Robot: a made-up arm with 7 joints.
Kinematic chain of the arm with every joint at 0, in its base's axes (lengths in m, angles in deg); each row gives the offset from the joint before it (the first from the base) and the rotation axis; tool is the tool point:
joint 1: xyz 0 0 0 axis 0 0.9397 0.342
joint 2: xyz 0 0 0 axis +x
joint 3: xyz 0 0 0 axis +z
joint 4: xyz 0.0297 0 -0.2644 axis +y
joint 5: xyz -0.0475 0 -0.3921 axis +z
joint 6: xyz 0 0 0 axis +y
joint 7: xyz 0 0 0 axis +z
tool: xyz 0 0 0
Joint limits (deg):
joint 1: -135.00..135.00
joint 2: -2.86..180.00
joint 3: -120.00..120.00
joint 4: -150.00..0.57
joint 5: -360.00..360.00
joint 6: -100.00..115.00
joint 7: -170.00..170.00
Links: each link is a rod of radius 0.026 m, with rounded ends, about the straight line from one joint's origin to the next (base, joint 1, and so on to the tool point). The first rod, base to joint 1, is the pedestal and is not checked.
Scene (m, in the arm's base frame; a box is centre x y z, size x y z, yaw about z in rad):
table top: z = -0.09
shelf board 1: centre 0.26 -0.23 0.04 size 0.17 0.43 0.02 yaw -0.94
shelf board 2: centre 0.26 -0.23 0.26 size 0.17 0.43 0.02 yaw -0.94
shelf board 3: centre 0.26 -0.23 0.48 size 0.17 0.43 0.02 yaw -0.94
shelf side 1: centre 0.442 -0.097 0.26 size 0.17 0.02 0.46 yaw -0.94
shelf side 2: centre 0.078 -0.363 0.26 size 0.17 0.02 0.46 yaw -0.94
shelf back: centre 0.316 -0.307 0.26 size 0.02 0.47 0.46 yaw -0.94
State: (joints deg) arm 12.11 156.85 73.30 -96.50 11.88 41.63 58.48
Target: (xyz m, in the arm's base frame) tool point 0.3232 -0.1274 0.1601
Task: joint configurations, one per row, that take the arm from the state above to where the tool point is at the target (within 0.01 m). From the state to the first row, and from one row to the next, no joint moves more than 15 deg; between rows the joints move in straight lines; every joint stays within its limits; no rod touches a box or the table.
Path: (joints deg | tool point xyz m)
1: 9.75 144.91 75.15 -104.78 11.88 41.63 58.48 | 0.1832 -0.2035 0.3827
2: 7.40 132.97 76.99 -113.07 11.88 41.63 58.48 | 0.1463 -0.1534 0.3824
3: 5.04 121.03 78.84 -121.35 11.88 41.63 58.48 | 0.1097 -0.1076 0.3717
4: 15.85 107.12 69.20 -133.64 11.88 41.63 58.48 | 0.2062 -0.0527 0.2746
5: 26.67 93.21 59.56 -145.94 11.88 41.63 58.48 | 0.2420 -0.0162 0.1601
6: 25.82 107.24 58.02 -139.24 11.88 41.63 58.48 | 0.2721 -0.0477 0.1648
7: 24.97 121.27 56.48 -132.53 11.88 41.63 58.48 | 0.2995 -0.0851 0.1652
8: 24.12 135.30 54.93 -125.83 11.88 41.63 58.48 | 0.3232 -0.1274 0.1601

